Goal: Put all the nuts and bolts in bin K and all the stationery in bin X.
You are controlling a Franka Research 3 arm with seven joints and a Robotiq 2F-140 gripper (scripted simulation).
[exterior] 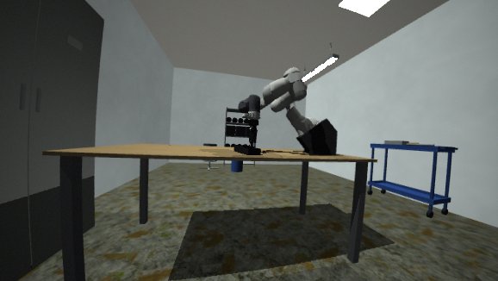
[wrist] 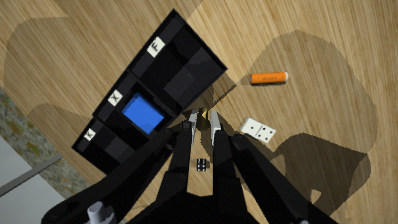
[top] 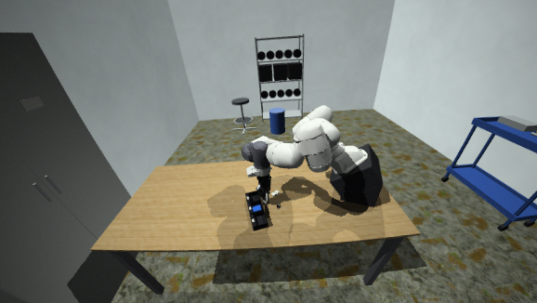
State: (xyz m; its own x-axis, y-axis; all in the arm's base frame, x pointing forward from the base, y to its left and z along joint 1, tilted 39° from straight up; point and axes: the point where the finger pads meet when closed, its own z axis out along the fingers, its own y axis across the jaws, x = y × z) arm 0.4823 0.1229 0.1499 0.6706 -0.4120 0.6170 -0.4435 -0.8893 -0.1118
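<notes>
My gripper is now 7 cm to the right of the grey piece, 5 cm short of it and 2 cm above it. From my hand the other things lie so: brass bolt 3 cm below, 1 cm behind; then flat blue block 7 cm to the left, 5 cm ahead, 1 cm below; then black die 7 cm behind, 5 cm to the left, 3 cm below.
</notes>
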